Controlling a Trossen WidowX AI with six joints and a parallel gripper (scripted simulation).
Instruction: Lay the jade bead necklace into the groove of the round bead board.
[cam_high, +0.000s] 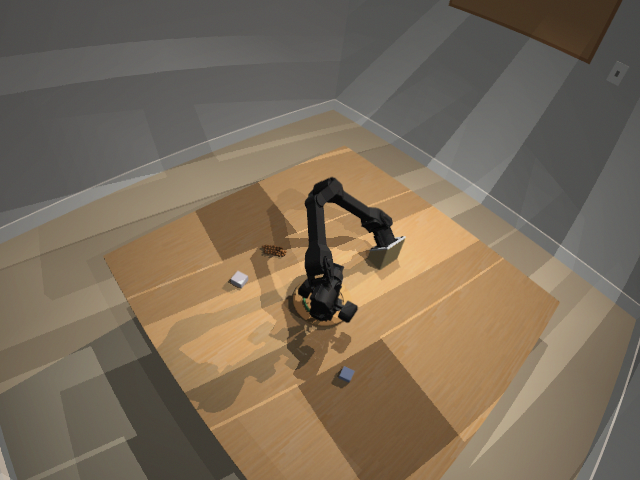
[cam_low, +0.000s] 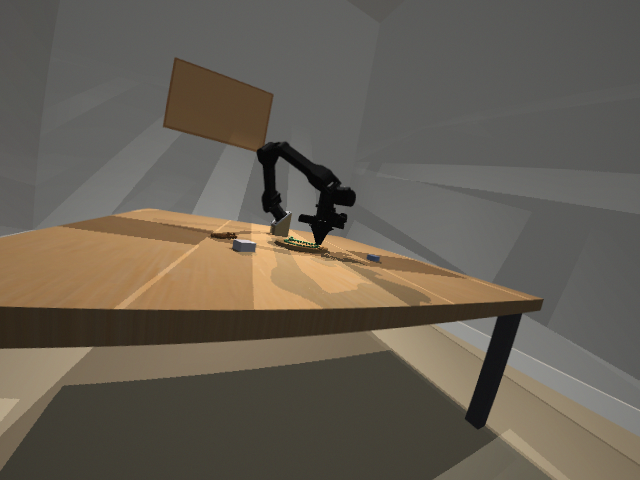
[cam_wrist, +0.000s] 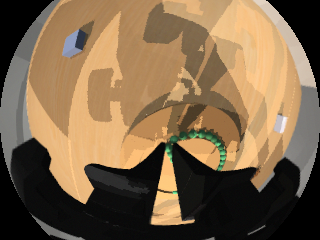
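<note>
Right now my gripper tip is 30 mm past the round wooden bead board, 50 mm to the left of it and 10 mm above it. Also, from my gripper tip: blue block (60 mm ahead, 210 mm to the left, 10 mm below); then pale grey block (170 mm ahead, 270 mm to the right, 10 mm below).
</note>
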